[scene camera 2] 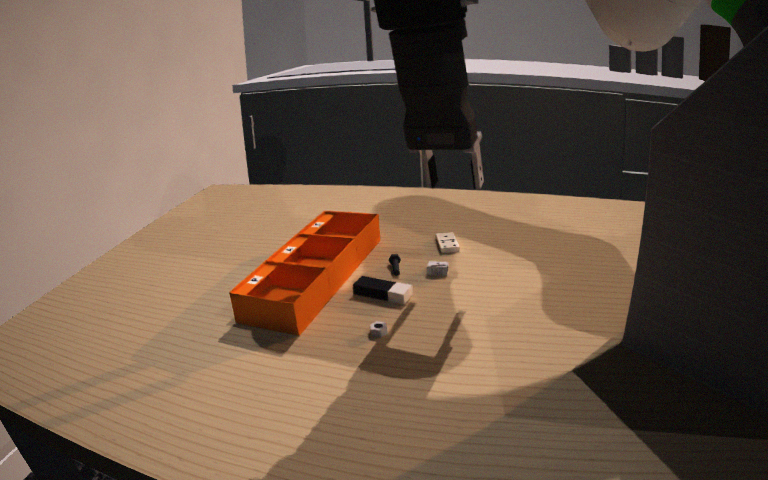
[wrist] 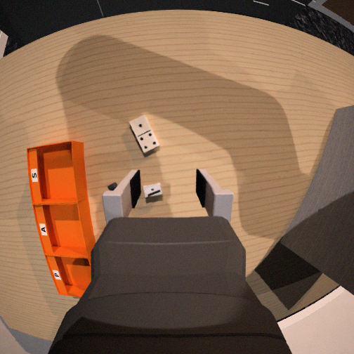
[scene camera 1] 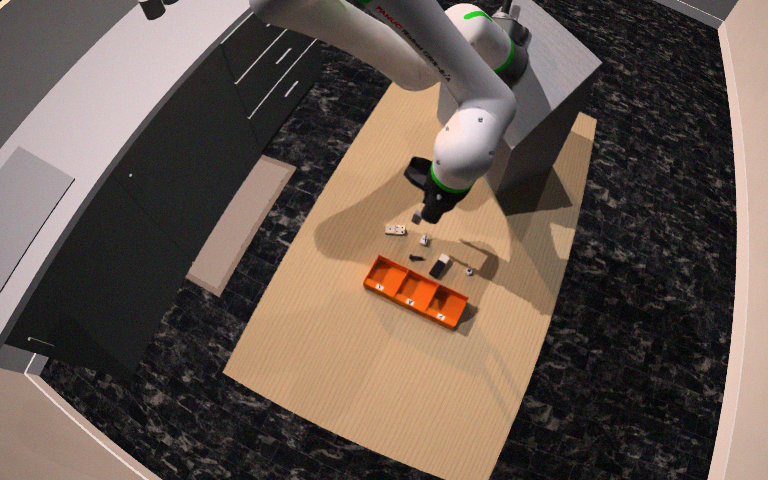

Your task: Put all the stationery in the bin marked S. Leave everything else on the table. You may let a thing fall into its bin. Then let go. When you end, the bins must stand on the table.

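Frame: origin at the arm's base, x right, y back, z down, level; centimetres.
Seen in the pictures: gripper, fingertip midpoint: (scene camera 2: 455,184) (scene camera 1: 421,212); arm's base at its link origin: (scene camera 1: 502,60).
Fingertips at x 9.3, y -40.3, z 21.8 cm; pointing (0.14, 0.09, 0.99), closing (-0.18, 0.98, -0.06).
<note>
Pixels of each thing's top centre, then the offset from my fingertips to it. "spot": a spot on its surface instead.
- eraser at its top centre: (scene camera 2: 382,284) (scene camera 1: 439,265) dx -8.2, dy -7.8, dz +9.4 cm
- small silver sharpener at its top centre: (scene camera 2: 437,263) (scene camera 1: 424,239) dx -2.1, dy -2.1, dz +9.5 cm
- white domino at its top centre: (scene camera 2: 447,239) (scene camera 1: 395,229) dx +6.2, dy -1.8, dz +9.9 cm
- black bolt at its top centre: (scene camera 2: 395,259) (scene camera 1: 416,256) dx -1.8, dy -7.5, dz +9.3 cm
- metal nut at its top centre: (scene camera 2: 378,325) (scene camera 1: 469,270) dx -16.1, dy -6.6, dz +9.8 cm
- Bins A at a spot on its surface: (scene camera 1: 417,289) spot: dx -4.9, dy -15.8, dz +10.0 cm
- P at a spot on its surface: (scene camera 1: 448,305) spot: dx -13.7, dy -17.3, dz +10.0 cm
The eraser (scene camera 1: 440,266) (scene camera 2: 382,289), white with a black sleeve, lies on the table beside the orange bins; it does not show in the wrist view. A small silver sharpener (scene camera 1: 424,240) (scene camera 2: 437,269) (wrist: 153,191) lies between the eraser and the domino. The bin marked S (scene camera 1: 387,276) (scene camera 2: 346,225) (wrist: 58,177) is the end compartment nearest the domino and looks empty. My gripper (scene camera 2: 453,182) (wrist: 167,180) is open and empty, well above the table. In the wrist view the sharpener shows between the fingers, nearer the left one, but far below them.
A white domino (scene camera 1: 395,229) (scene camera 2: 447,242) (wrist: 144,134), a black bolt (scene camera 1: 416,258) (scene camera 2: 394,264) (wrist: 112,186) and a metal nut (scene camera 1: 468,271) (scene camera 2: 378,329) lie on the table. Bins A (scene camera 1: 417,289) (wrist: 64,227) and P (scene camera 1: 448,305) (wrist: 72,272) adjoin S in one row. The grey robot pedestal (scene camera 2: 702,237) stands beside the table.
</note>
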